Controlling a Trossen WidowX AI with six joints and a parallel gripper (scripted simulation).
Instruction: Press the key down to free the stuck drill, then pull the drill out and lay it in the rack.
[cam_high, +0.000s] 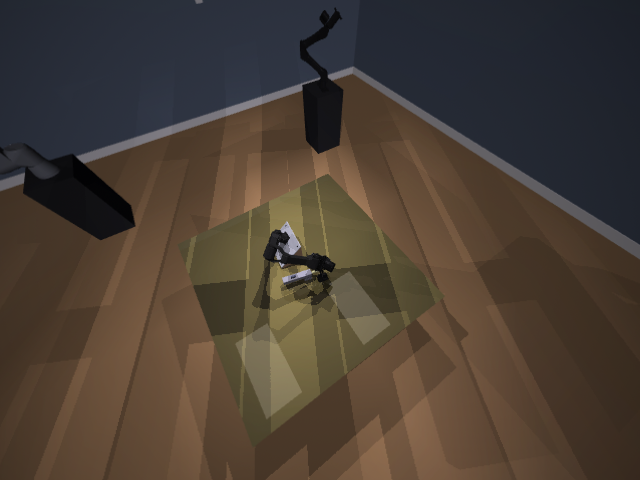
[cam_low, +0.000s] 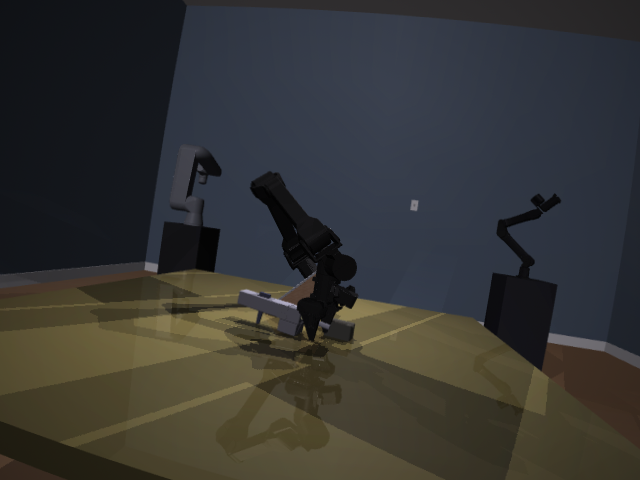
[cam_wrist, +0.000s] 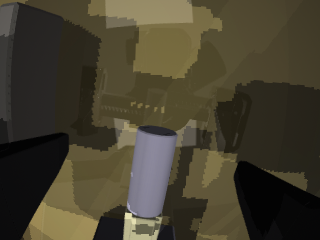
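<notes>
The drill is 1 cm behind my gripper tip, 4 cm to the right of it and 4 cm above it. Round my gripper tip: dark key 3 cm behind, 16 cm to the right, 4 cm above; dark block 7 cm behind, 4 cm to the left, 1 cm above; grey block-shaped holder 3 cm behind, 14 cm to the right, 4 cm above.
</notes>
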